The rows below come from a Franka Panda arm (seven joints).
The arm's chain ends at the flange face. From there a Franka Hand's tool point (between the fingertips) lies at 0.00 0.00 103.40 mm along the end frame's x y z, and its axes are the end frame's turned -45 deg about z.
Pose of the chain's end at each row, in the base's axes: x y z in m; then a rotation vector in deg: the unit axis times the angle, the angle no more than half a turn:
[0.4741 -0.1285 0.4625 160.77 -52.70 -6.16]
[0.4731 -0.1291 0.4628 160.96 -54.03 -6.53]
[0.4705 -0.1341 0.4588 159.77 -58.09 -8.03]
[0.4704 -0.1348 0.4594 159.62 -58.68 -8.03]
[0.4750 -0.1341 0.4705 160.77 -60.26 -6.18]
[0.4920 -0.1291 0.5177 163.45 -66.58 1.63]
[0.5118 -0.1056 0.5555 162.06 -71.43 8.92]
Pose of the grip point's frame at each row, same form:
[0.4610 -0.1444 0.3612 170.80 13.00 -11.91]
[0.4599 -0.1438 0.3613 171.54 11.83 -11.92]
[0.4554 -0.1473 0.3574 172.34 7.58 -13.20]
[0.4553 -0.1479 0.3579 172.42 6.97 -13.16]
[0.4629 -0.1453 0.3684 173.58 5.92 -10.54]
[0.4914 -0.1357 0.4145 176.36 1.04 -0.56]
[0.5194 -0.1142 0.4527 175.16 -3.93 6.59]

